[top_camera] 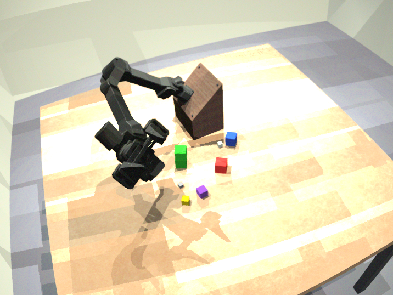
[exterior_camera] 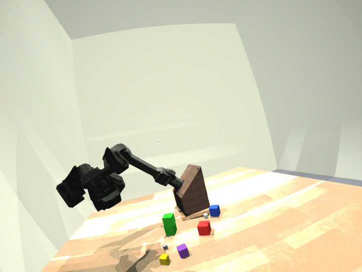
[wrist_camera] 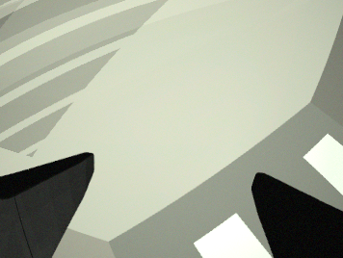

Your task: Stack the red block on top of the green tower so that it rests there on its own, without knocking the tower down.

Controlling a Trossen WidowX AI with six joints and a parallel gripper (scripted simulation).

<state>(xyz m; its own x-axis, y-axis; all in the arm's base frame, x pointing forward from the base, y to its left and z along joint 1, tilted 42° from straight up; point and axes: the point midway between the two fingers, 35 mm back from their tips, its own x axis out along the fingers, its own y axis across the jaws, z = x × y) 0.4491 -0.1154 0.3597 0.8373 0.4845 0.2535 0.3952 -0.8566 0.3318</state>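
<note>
Now: the red block 350 mm below my gripper tip, 280 mm to the left of it and 150 mm behind it. Also, from my gripper tip: yellow cube (360 mm below, 100 mm to the left, 100 mm behind); then purple cube (360 mm below, 160 mm to the left, 100 mm behind); then tiny grey cube (370 mm below, 170 mm behind, 120 mm to the left).
</note>
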